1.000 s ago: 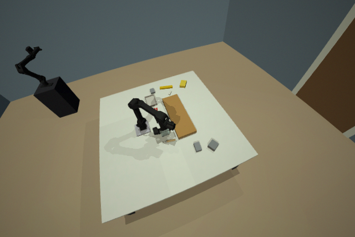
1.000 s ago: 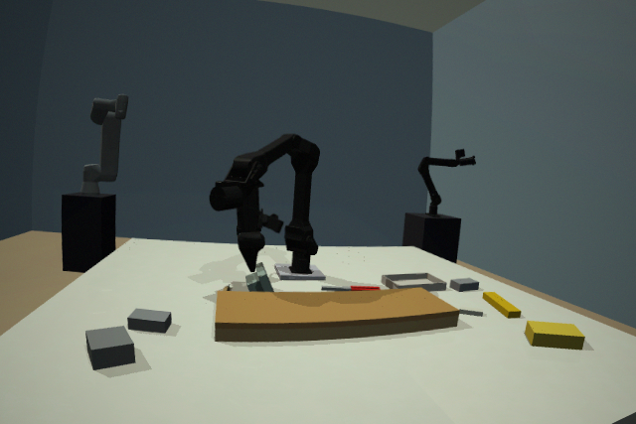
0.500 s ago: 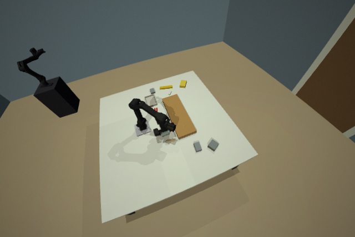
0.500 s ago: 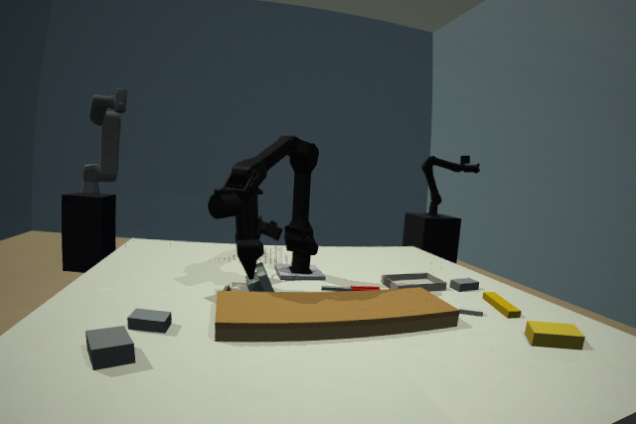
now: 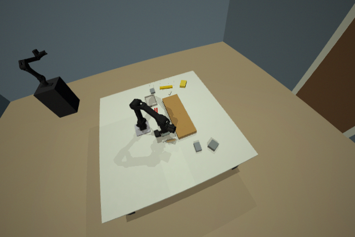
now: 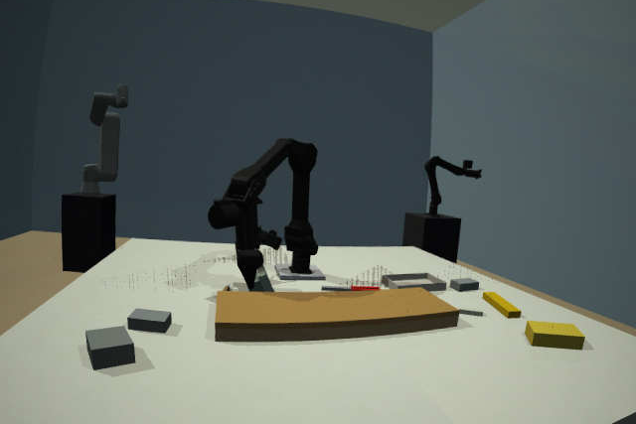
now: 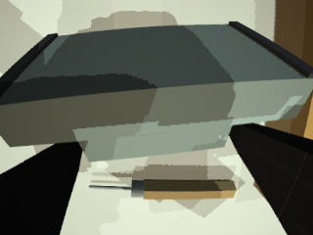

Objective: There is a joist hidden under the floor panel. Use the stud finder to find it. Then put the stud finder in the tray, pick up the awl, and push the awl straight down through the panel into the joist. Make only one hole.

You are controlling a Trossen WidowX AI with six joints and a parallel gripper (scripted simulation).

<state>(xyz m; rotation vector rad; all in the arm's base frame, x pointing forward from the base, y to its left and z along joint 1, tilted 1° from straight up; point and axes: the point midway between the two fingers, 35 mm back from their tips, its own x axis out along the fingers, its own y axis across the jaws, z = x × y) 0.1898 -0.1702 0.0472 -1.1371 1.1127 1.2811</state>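
The wooden-handled pointed tool is 1 cm behind my gripper tip, 6 cm to the right of it and 2 cm below it. The rest, counted from my gripper tip: grey tray 4 cm behind, 49 cm to the left, 2 cm below; red-handled tool 3 cm behind, 28 cm to the left, 3 cm below; stud finder 2 cm behind, 1 cm to the left, 1 cm below.
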